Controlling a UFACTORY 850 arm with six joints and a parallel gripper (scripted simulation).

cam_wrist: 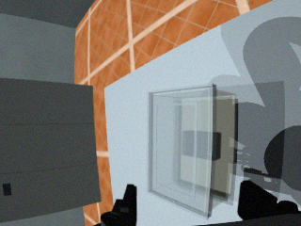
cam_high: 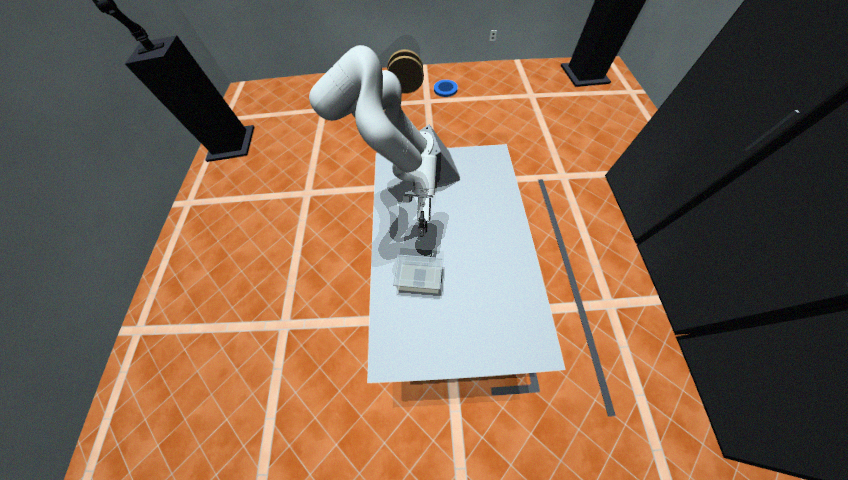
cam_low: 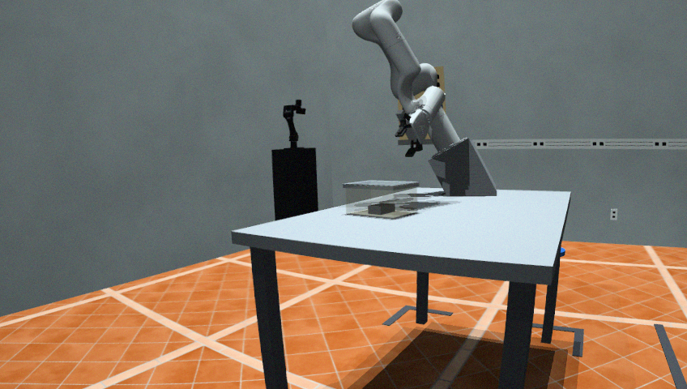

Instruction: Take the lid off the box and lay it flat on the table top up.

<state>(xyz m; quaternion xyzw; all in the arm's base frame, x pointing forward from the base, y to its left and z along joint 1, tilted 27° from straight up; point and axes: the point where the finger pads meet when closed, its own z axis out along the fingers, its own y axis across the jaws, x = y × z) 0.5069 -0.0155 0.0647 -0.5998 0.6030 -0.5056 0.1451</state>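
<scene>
Right now my hand is 13 cm above the lid, 12 cm short of it and 4 cm to the left of it. Also, from my hand: clear box 18 cm below, 12 cm ahead, 4 cm to the right.
</scene>
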